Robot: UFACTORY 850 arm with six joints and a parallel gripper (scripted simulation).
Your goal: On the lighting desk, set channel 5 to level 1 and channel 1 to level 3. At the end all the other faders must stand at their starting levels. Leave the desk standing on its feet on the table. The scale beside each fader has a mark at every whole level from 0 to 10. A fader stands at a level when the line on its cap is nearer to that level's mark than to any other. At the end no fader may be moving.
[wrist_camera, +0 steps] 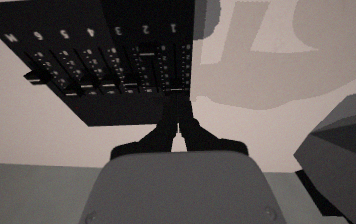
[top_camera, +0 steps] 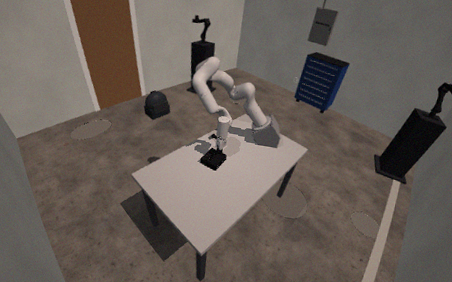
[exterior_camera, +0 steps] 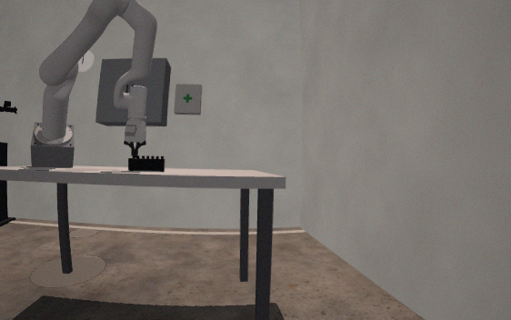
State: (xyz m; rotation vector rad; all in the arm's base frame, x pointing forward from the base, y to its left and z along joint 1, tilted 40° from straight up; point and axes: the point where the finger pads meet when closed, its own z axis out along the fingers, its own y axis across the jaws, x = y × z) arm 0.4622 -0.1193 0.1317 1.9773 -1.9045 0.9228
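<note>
The channel 2 fader cap lies 6 cm to the right of my hand, 2 cm below it and 2 cm ahead of it. The rest, counted from my hand: channel 5 fader cap 9 cm ahead, 3 cm to the right, 2 cm below; then channel 1 fader cap 2 cm to the right, 2 cm below.
</note>
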